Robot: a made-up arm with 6 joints. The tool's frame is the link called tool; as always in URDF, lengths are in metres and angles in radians.
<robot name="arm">
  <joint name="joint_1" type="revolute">
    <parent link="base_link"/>
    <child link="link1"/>
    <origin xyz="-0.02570 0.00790 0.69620" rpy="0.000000 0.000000 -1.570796"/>
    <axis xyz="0 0 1"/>
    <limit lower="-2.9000" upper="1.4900"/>
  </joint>
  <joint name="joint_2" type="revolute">
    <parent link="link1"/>
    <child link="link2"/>
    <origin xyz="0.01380 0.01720 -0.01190" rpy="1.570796 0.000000 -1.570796"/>
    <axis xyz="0 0 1"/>
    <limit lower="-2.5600" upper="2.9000"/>
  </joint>
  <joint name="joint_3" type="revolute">
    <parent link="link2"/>
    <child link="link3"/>
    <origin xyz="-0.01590 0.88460 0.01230" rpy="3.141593 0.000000 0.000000"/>
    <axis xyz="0 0 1"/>
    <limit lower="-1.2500" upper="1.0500"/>
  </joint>
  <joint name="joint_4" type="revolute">
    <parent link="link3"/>
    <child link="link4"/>
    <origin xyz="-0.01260 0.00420 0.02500" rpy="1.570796 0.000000 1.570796"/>
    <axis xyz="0 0 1"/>
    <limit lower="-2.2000" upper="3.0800"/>
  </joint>
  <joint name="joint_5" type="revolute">
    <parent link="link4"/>
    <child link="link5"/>
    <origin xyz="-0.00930 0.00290 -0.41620" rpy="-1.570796 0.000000 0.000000"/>
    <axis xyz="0 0 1"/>
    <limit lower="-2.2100" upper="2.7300"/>
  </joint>
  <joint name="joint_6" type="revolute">
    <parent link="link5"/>
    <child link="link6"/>
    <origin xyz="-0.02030 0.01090 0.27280" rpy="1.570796 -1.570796 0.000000"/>
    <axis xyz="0 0 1"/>
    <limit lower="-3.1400" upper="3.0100"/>
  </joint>
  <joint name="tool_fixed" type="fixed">
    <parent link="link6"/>
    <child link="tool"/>
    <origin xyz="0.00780 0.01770 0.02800" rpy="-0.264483 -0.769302 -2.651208"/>
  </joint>
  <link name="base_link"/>
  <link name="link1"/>
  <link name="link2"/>
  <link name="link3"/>
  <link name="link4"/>
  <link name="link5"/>
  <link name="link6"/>
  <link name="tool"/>
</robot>
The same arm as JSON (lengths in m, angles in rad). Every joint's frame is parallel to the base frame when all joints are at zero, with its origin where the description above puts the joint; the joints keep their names.
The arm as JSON. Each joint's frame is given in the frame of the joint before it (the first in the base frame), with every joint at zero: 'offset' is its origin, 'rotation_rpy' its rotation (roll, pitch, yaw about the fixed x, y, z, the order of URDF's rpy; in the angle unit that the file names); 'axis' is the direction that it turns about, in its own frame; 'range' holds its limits. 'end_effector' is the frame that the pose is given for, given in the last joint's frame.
{
  "length_unit": "m",
  "angle_unit": "rad",
  "chain": [
    {
      "id": "joint_1",
      "offset": [
        -0.0257,
        0.0079,
        0.6962
      ],
      "rotation_rpy": [
        0.0,
        0.0,
        0.0
      ],
      "axis": [
        0.0,
        0.0,
        1.0
      ],
      "range": [
        -2.9,
        1.49
      ]
    },
    {
      "id": "joint_2",
      "offset": [
        0.0172,
        -0.0138,
        -0.0119
      ],
      "rotation_rpy": [
        0.0,
        0.0,
        0.0
      ],
      "axis": [
        0.0,
        1.0,
        0.0
      ],
      "range": [
        -2.56,
        2.9
      ]
    },
    {
      "id": "joint_3",
      "offset": [
        0.0159,
        0.0123,
        0.8846
      ],
      "rotation_rpy": [
        0.0,
        0.0,
        0.0
      ],
      "axis": [
        0.0,
        -1.0,
        0.0
      ],
      "range": [
        -1.25,
        1.05
      ]
    },
    {
      "id": "joint_4",
      "offset": [
        0.0126,
        -0.025,
        -0.0042
      ],
      "rotation_rpy": [
        0.0,
        0.0,
        0.0
      ],
      "axis": [
        -1.0,
        0.0,
        0.0
      ],
      "range": [
        -2.2,
        3.08
      ]
    },
    {
      "id": "joint_5",
      "offset": [
        0.4162,
        -0.0029,
        0.0093
      ],
      "rotation_rpy": [
        0.0,
        0.0,
        0.0
      ],
      "axis": [
        0.0,
        -1.0,
        0.0
      ],
      "range": [
        -2.21,
        2.73
      ]
    },
    {
      "id": "joint_6",
      "offset": [
        0.0109,
        -0.2728,
        0.0203
      ],
      "rotation_rpy": [
        0.0,
        0.0,
        0.0
      ],
      "axis": [
        -1.0,
        0.0,
        0.0
      ],
      "range": [
        -3.14,
        3.01
      ]
    }
  ],
  "end_effector": {
    "offset": [
      -0.028,
      -0.0078,
      0.0177
    ],
    "rotation_rpy": [
      -1.4797,
      0.3452,
      2.4027
    ]
  }
}

